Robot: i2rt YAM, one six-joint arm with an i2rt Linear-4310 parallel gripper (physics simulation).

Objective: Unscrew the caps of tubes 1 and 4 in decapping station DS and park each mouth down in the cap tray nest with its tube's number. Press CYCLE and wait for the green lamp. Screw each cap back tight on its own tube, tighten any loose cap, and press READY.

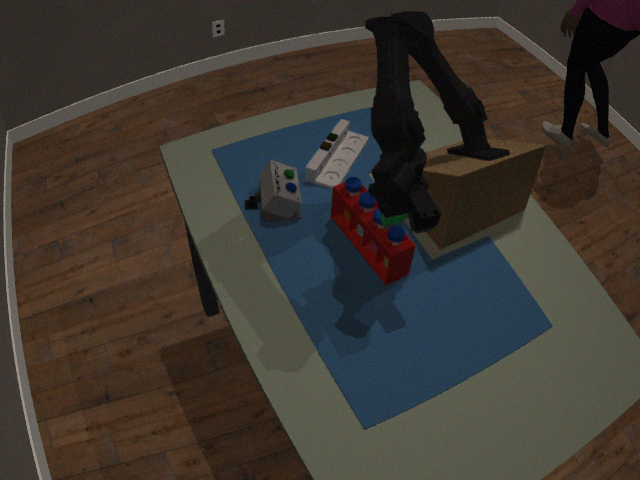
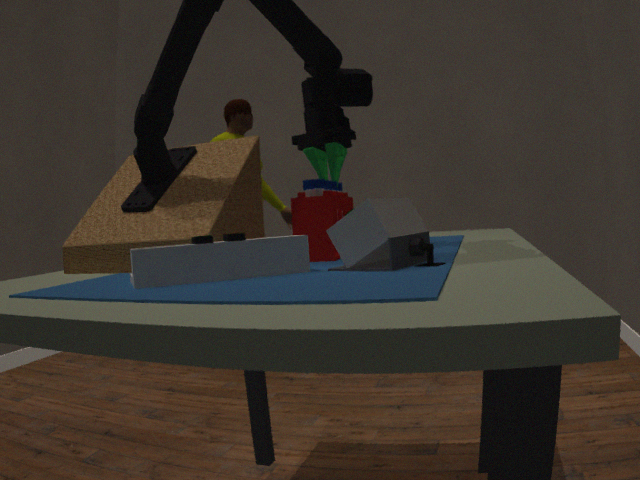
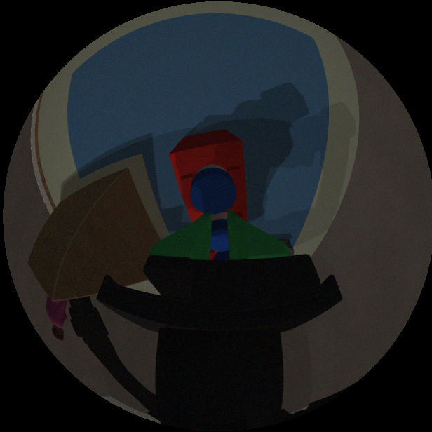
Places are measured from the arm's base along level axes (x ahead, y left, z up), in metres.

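Pixels of known places: gripper, fingertip midpoint: [image 1: 387,225]; arm's base, link origin: [image 1: 478,153] [image 2: 160,179].
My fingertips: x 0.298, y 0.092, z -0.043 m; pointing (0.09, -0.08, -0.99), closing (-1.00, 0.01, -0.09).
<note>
For each thing: its middle in the pictures, then the offset to it from my fingertips. Level surfaces: height alone.
- red rack, body centre: [image 2: 326,224] [image 1: 371,228] dx +0.005, dy -0.050, dz -0.060 m
- far end cap, body centre: [image 2: 314,184] [image 1: 353,184] dx +0.015, dy -0.127, dz +0.003 m
- white cap tray, body centre: [image 2: 214,256] [image 1: 339,151] dx -0.050, dy -0.330, dz -0.085 m
- grey button box, body centre: [image 2: 380,232] [image 1: 279,189] dx +0.138, dy -0.241, dz -0.069 m
- green button, body centre: [image 1: 288,174] dx +0.111, dy -0.257, dz -0.047 m
- blue button, body centre: [image 1: 290,188] dx +0.123, dy -0.213, dz -0.047 m
- blue mat, surface height: dz -0.111 m
A red rack [image 1: 398,264] [image 2: 312,227] [image 3: 231,152] holds upright tubes with blue caps, including the near end cap [image 1: 396,234] [image 3: 213,192] and the far end cap [image 1: 353,184]. The tube numbers are not readable. My gripper [image 1: 389,222] [image 2: 331,180] [image 3: 219,215] points down with its green fingers drawn close together, shut and empty. The fingertips are just above the caps, near the third cap and beside the near end cap. The white cap tray [image 1: 326,180] [image 2: 222,263] has several round nests with no caps in them. The grey button box [image 1: 276,201] [image 2: 361,232] carries a green button [image 1: 290,174] and a blue button [image 1: 291,187].
A wooden wedge block [image 1: 485,201] [image 2: 227,191] [image 3: 100,235] bears the arm's base, close beside the rack. Two dark lamps [image 1: 332,136] [image 1: 325,146] sit on the tray's raised bar. A blue mat [image 1: 439,330] [image 2: 361,289] [image 3: 200,65] lies under the rack, tray and box.
</note>
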